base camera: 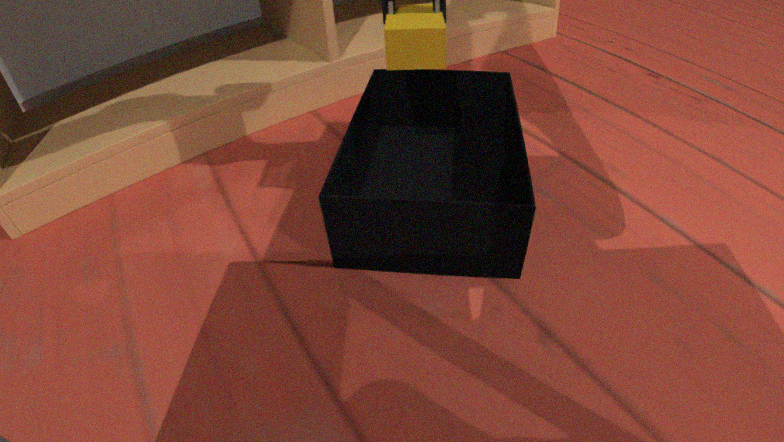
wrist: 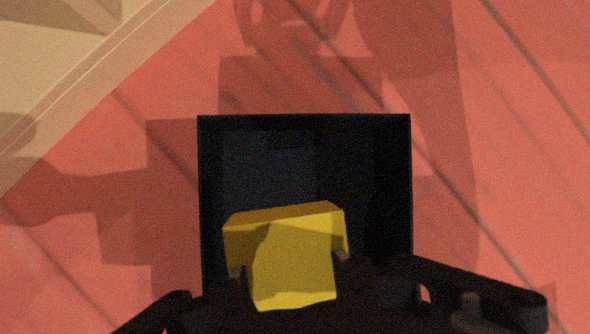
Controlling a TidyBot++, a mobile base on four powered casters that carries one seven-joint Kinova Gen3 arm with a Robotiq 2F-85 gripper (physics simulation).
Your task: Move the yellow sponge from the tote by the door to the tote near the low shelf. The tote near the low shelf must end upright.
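Frame: origin at the arm's base, x ahead, y left, z up, level; metres.
Seen in the pictures: gripper, fingertip midpoint: (wrist: pixel 289 264).
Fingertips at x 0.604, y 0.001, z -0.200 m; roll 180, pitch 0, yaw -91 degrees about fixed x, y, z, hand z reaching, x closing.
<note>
Pixels of each thing's middle, then the offset from my fingertips to it. Level surfaces: height alone.
- yellow sponge at the middle of its body: (wrist: pixel 293 295) (base camera: pixel 415 34) dx -0.019, dy +0.000, dz +0.000 m
- black tote at the middle of its body: (wrist: pixel 304 258) (base camera: pixel 435 154) dx -0.047, dy -0.020, dz -0.146 m
- red plank floor at its surface level: dz -0.196 m
The yellow sponge (base camera: pixel 415 43) (wrist: pixel 295 255) is held between the fingertips of my gripper (base camera: pixel 414 7) (wrist: pixel 289 264), which is shut on it. A black tote (base camera: pixel 428 236) (wrist: pixel 305 119) stands upright and open-topped on the floor beside the low shelf (base camera: pixel 214 104) (wrist: pixel 60 85). In the base camera view the sponge shows at the tote's far rim. In the wrist view the sponge overlaps the tote's opening, above it, nearer its left wall. The tote's inner floor shows no object. The tote by the door does not show in these views.
The wooden shelf's base board runs diagonally along the left and behind the tote, close to its far left corner. A grey panel (base camera: pixel 126 38) stands in the shelf at the upper left. Shadows of the arm and base fall on the red plank floor (base camera: pixel 82 329) (wrist: pixel 530 165).
</note>
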